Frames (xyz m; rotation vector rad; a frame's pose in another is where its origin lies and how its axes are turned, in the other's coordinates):
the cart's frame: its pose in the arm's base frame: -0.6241 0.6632 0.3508 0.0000 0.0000 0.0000
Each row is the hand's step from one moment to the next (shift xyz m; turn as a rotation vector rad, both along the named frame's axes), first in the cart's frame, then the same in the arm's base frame.
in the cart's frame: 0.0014 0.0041 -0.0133 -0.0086 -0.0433 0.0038
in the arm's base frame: 0.0014 0.0041 -0.0133 -0.0086 -0.0433 0.0038
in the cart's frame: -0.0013 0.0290 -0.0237 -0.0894 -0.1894 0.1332
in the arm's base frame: -0.0013 0.0290 -0.0237 -0.0894 -0.1894 0.1332
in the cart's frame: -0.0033 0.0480 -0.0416 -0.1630 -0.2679 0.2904
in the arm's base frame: -0.0033 0.0480 -0.0416 -0.1630 -0.2679 0.2904
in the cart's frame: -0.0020 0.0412 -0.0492 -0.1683 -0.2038 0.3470
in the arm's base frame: -0.0020 0.0412 -0.0492 -0.1683 -0.2038 0.3470
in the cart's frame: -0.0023 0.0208 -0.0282 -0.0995 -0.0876 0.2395
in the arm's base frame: -0.0023 0.0208 -0.0282 -0.0995 -0.0876 0.2395
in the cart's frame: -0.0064 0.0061 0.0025 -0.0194 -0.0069 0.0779
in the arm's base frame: -0.0064 0.0061 0.0025 -0.0194 -0.0069 0.0779
